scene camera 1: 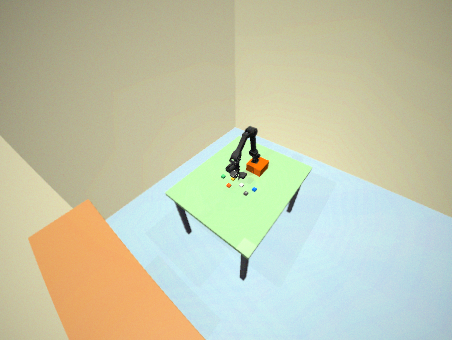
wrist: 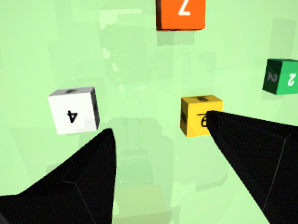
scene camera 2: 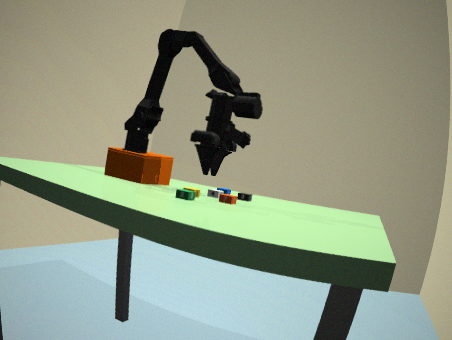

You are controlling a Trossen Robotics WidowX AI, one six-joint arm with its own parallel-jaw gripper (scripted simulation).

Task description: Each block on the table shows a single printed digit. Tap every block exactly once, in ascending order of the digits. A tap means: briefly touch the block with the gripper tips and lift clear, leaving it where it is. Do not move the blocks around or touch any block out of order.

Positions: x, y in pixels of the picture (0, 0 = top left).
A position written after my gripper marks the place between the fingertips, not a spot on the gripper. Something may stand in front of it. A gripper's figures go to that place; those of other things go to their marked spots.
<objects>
My gripper (wrist: 161, 126) is 0.10 m from the lens. A white block (wrist: 74, 110): 0.14 m from the lens. A yellow block (wrist: 193, 108): 0.14 m from the lens.
</objects>
